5 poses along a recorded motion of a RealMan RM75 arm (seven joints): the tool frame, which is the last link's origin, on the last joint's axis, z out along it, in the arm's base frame.
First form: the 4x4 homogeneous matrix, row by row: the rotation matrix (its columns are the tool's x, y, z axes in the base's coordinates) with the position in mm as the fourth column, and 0 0 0 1 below. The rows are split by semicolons.
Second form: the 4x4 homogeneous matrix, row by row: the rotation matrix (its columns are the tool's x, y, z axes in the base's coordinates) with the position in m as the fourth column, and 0 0 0 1 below. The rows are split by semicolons. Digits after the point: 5 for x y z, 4 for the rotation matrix.
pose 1, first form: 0.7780 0.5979 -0.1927 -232.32; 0.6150 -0.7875 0.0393 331.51; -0.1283 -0.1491 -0.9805 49.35; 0 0 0 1
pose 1, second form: 0.7780 0.5979 -0.1927 -0.23232; 0.6150 -0.7875 0.0393 0.33151; -0.1283 -0.1491 -0.9805 0.04935; 0 0 0 1
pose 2, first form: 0.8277 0.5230 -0.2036 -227.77; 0.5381 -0.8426 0.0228 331.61; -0.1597 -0.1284 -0.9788 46.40; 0 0 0 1
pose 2, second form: 0.8277 0.5230 -0.2036 -0.22777; 0.5381 -0.8426 0.0228 0.33161; -0.1597 -0.1284 -0.9788 0.04640; 0 0 0 1
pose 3, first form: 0.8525 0.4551 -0.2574 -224.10; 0.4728 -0.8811 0.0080 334.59; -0.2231 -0.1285 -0.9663 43.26; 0 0 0 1
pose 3, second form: 0.8525 0.4551 -0.2574 -0.22410; 0.4728 -0.8811 0.0080 0.33459; -0.2231 -0.1285 -0.9663 0.04326; 0 0 0 1
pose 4, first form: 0.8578 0.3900 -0.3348 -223.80; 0.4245 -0.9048 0.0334 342.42; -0.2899 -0.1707 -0.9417 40.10; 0 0 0 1
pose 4, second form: 0.8578 0.3900 -0.3348 -0.22380; 0.4245 -0.9048 0.0334 0.34242; -0.2899 -0.1707 -0.9417 0.04010; 0 0 0 1
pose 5, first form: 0.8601 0.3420 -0.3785 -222.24; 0.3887 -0.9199 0.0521 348.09; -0.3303 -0.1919 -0.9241 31.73; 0 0 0 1
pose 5, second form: 0.8601 0.3420 -0.3785 -0.22224; 0.3887 -0.9199 0.0521 0.34809; -0.3303 -0.1919 -0.9241 0.03173; 0 0 0 1
